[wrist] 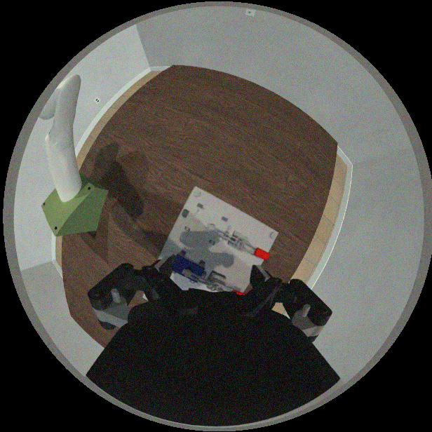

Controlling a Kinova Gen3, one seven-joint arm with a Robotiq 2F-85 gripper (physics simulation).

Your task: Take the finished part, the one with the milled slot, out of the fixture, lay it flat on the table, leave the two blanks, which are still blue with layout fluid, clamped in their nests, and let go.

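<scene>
The pale fixture plate [251, 226] lies tilted in the wrist view, its near part hidden by my gripper. At its far nest, a metal clamp [235, 240] with a red handle [262, 254] stands among small dark locating blocks. I cannot make out the slotted part clearly against the pale plate and the shadow. A blue blank [188, 266] sits in the nearer visible nest, beside a second clamp [215, 281] with a red tip [238, 293]. The other blank is not visible. My gripper [211, 270] is open and empty, above the near side of the plate.
The brown wooden table [215, 125] extends beyond the plate. A green base [75, 212] with a white arm link [64, 160] stands at the left. Arm shadows fall on the table and plate. Grey walls [240, 45] surround the table.
</scene>
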